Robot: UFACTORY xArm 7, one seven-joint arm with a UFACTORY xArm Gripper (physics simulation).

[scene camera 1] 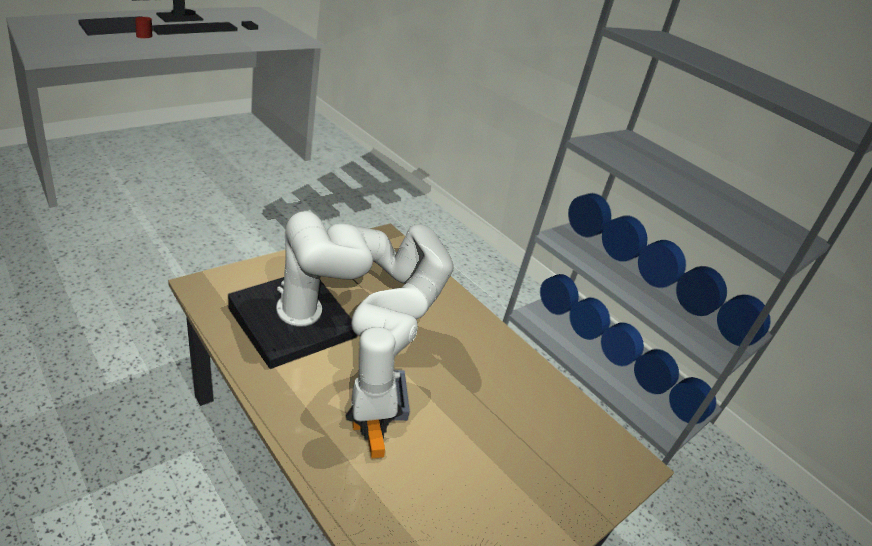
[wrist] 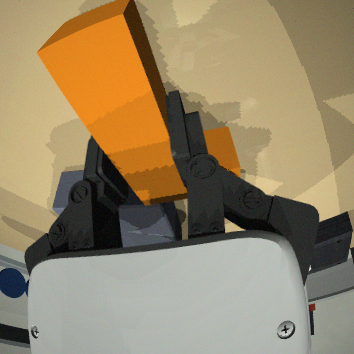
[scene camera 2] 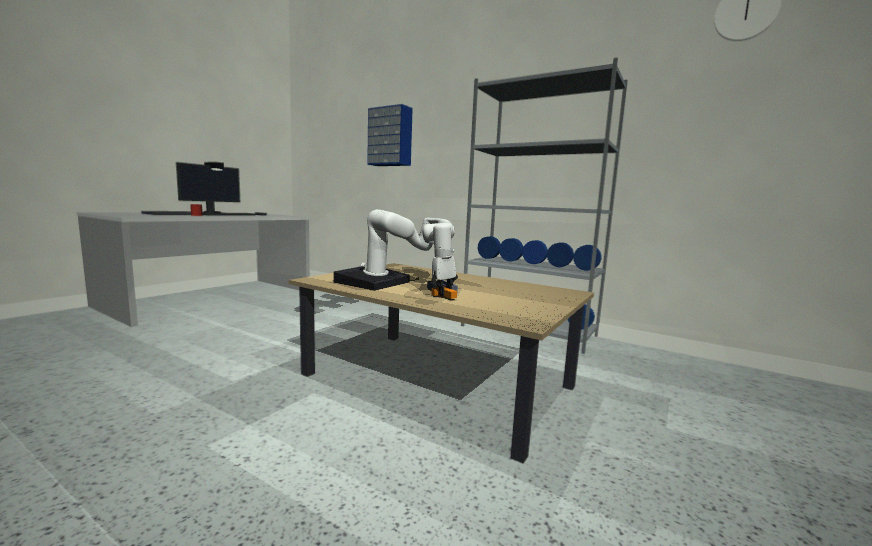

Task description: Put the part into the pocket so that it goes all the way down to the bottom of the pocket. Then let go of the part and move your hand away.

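Frame: origin at the arm's base, x left, y back, z up, level; millimetres.
Seen in the pictures: gripper, fingertip midpoint: (scene camera 1: 373, 434) (wrist: 144, 118) (scene camera 2: 445, 295); arm's base at its link origin: (scene camera 1: 299, 309) (scene camera 2: 375, 272).
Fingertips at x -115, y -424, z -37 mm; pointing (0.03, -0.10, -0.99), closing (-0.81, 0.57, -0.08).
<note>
Offsets run from my fingertips to a thing's top centre. Level surfaces: height alone.
The orange part {dx -19, dy +1, dz +31 mm} (scene camera 1: 377, 445) (scene camera 2: 451, 293) (wrist: 115, 85) is held between the fingers of my gripper (scene camera 1: 373, 429) (scene camera 2: 444, 290) (wrist: 144, 118). Its long bar points away from the gripper's body, and a shorter orange piece shows beyond the right finger in the wrist view. The grey-blue pocket block {dx +114, dy +64, dz +26 mm} (scene camera 1: 403, 397) (wrist: 149, 225) stands on the table, partly hidden by the gripper. The part is outside the block, low over bare wood on the block's front side in scene camera 1. The gap beneath the part is too small to judge. The pocket's opening is mostly hidden.
The wooden table {dz -10 mm} (scene camera 1: 514, 450) (scene camera 2: 514, 305) carries the arm's black base plate (scene camera 1: 257, 327) (scene camera 2: 350, 277) (wrist: 332, 240). A shelf rack (scene camera 1: 554, 173) (scene camera 2: 471, 167) with blue discs stands behind the table. A grey desk (scene camera 1: 160, 61) (scene camera 2: 106, 270) with a red cup (scene camera 1: 143, 27) (scene camera 2: 196, 209) is farther off.
</note>
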